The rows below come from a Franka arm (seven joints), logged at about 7 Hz.
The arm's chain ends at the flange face. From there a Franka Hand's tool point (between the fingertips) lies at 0.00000 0.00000 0.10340 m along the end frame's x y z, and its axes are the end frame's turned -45 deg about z.
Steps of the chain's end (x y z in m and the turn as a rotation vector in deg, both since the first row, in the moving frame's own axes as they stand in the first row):
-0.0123, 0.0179, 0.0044, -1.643, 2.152, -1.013
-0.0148, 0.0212, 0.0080, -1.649, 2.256, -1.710
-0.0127, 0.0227, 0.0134, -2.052, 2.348, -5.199
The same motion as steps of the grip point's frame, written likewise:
-0.0207, 0.0088, 0.0043, -2.683, 0.360, -1.013
-0.0246, 0.0095, 0.0079, -2.761, 0.429, -1.710
-0.0244, 0.0127, 0.0132, -3.111, 0.209, -5.199

